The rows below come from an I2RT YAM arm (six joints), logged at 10 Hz.
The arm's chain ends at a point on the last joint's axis. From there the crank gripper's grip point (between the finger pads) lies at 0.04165 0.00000 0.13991 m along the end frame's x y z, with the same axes.
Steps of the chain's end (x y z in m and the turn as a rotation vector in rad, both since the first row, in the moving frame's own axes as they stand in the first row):
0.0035, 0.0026, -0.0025, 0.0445, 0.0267, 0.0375
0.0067, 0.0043, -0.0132, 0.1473, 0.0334, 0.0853
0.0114, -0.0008, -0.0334, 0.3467, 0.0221, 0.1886
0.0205, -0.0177, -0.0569, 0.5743, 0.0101, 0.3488
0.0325, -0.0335, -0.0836, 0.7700, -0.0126, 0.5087
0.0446, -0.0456, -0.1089, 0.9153, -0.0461, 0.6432
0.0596, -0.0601, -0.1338, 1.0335, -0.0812, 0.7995
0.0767, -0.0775, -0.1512, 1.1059, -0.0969, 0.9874
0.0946, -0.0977, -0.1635, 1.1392, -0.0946, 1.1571
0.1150, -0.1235, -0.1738, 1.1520, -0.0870, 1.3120
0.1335, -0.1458, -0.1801, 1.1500, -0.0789, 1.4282
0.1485, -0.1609, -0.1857, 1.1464, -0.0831, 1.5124
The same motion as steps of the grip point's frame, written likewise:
0.0073, -0.0020, -0.0038, 0.0445, 0.0267, 0.0375
0.0121, -0.0124, -0.0159, 0.1473, 0.0334, 0.0853
0.0182, -0.0400, -0.0413, 0.3467, 0.0221, 0.1886
0.0329, -0.0783, -0.0755, 0.5743, 0.0101, 0.3488
0.0515, -0.1089, -0.1142, 0.7700, -0.0126, 0.5087
0.0687, -0.1297, -0.1492, 0.9153, -0.0461, 0.6432
0.0896, -0.1477, -0.1815, 1.0335, -0.0812, 0.7995
0.1139, -0.1611, -0.2011, 1.1059, -0.0969, 0.9874
0.1377, -0.1739, -0.2121, 1.1392, -0.0946, 1.1571
0.1618, -0.1912, -0.2194, 1.1520, -0.0870, 1.3120
0.1818, -0.2065, -0.2224, 1.1500, -0.0789, 1.4282
0.1966, -0.2173, -0.2253, 1.1464, -0.0831, 1.5124

